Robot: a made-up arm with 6 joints. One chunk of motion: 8 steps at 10 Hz.
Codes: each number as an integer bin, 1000 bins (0 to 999) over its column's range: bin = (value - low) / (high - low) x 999, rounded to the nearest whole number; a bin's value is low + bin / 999 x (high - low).
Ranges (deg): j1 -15..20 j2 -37..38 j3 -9..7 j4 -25..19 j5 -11..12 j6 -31..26
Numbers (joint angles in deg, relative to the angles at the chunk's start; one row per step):
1: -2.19 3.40 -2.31 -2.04 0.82 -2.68
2: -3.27 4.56 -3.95 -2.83 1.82 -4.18
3: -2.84 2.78 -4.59 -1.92 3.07 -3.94
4: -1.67 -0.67 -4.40 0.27 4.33 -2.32
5: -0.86 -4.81 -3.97 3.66 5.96 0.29
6: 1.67 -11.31 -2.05 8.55 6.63 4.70
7: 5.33 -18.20 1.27 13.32 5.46 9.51
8: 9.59 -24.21 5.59 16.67 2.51 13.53
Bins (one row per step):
1: 366 538 418 521 513 496
2: 335 554 315 503 557 470
3: 347 530 275 524 611 474
4: 380 484 287 574 666 503
5: 404 429 314 651 737 548
6: 476 342 434 762 766 626
7: 580 250 641 870 715 710
8: 702 170 911 946 587 780

